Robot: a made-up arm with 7 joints.
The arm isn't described. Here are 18 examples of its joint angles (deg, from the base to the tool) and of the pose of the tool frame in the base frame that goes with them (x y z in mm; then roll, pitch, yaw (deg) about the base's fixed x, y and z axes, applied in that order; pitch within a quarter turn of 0, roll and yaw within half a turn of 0).
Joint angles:
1: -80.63 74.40 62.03 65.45 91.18 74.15 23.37
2: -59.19 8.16 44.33 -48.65 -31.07 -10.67 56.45
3: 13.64 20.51 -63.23 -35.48 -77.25 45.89 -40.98
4: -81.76 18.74 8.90 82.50 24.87 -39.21 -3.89
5: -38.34 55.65 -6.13 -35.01 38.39 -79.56 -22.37
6: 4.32 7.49 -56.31 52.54 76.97 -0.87 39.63
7: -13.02 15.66 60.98 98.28 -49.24 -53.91 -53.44
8: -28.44 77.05 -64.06 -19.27 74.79 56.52 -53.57
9: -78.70 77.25 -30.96 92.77 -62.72 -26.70 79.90
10: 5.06 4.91 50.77 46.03 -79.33 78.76 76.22
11: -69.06 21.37 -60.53 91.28 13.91 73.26 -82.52
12: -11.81 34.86 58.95 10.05 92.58 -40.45 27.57
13: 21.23 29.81 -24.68 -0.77 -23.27 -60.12 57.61
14: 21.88 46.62 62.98 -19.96 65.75 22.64 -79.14
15: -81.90 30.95 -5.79 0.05 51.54 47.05 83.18
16: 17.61 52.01 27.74 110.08 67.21 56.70 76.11
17: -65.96 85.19 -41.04 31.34 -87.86 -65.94 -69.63
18: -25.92 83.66 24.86 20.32 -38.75 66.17 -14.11
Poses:
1: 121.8 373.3 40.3 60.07 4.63 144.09
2: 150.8 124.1 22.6 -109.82 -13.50 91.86
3: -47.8 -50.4 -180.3 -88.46 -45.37 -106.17
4: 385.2 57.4 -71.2 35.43 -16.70 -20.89
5: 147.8 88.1 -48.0 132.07 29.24 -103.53
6: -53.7 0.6 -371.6 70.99 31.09 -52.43
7: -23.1 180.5 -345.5 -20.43 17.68 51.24
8: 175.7 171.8 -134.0 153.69 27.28 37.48
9: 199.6 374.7 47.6 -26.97 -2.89 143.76
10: -10.8 120.0 -332.2 148.37 37.04 -140.42
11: 293.9 160.6 -173.3 173.91 56.60 167.13
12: 131.9 294.4 -137.4 121.76 -23.31 2.62
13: 22.6 105.1 -230.6 -17.18 -2.35 42.97
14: 32.9 298.8 -14.1 114.51 33.81 80.32
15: 305.1 83.4 100.3 -51.13 -35.85 152.70
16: -190.8 317.6 -121.3 -149.83 -10.35 61.54
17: 230.1 270.6 88.3 72.38 -19.60 -72.74
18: 176.3 335.0 21.8 22.10 34.79 36.79
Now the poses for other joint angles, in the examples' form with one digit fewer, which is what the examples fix.
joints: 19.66 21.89 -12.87 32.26 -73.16 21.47 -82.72
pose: -58 128 -340 -93.4 -6.8 -39.9
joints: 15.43 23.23 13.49 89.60 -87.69 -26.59 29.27
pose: -177 225 -293 37.9 14.2 147.0
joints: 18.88 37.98 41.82 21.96 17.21 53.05 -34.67
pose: -46 333 -195 92.1 60.0 111.3
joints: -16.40 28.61 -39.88 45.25 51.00 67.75 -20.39
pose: 118 182 -310 151.0 27.7 82.3
